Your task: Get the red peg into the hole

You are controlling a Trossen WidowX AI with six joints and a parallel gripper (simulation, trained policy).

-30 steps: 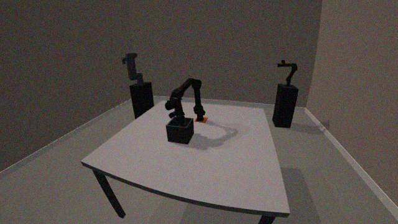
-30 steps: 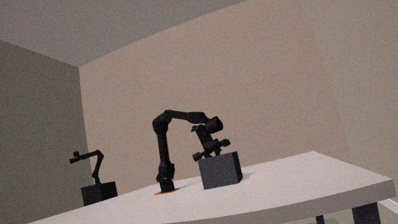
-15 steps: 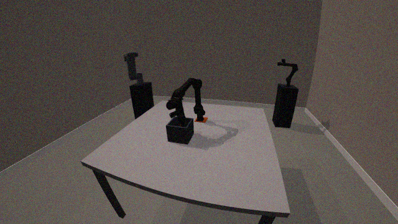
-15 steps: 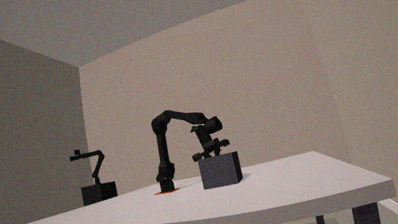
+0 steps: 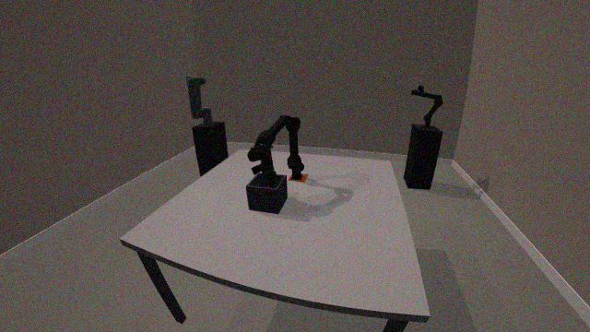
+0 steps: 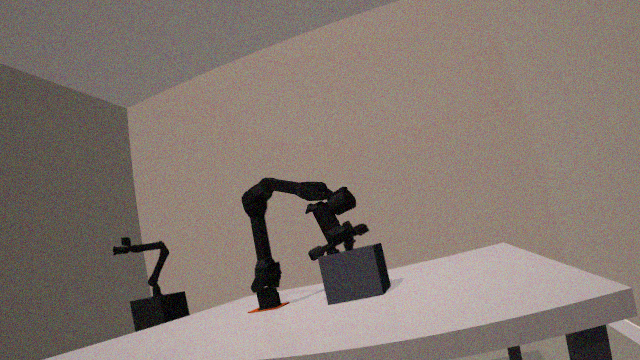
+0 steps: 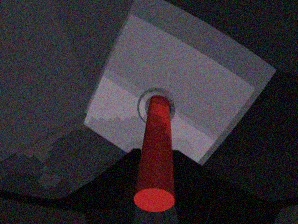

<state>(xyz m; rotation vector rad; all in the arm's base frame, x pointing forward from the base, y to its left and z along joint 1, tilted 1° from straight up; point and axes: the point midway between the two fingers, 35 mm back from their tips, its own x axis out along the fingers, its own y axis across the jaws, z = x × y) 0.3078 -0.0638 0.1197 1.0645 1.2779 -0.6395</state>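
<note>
The red peg lies 10 mm ahead of my gripper tip, 10 mm to the right of it and 10 mm below it.
</note>
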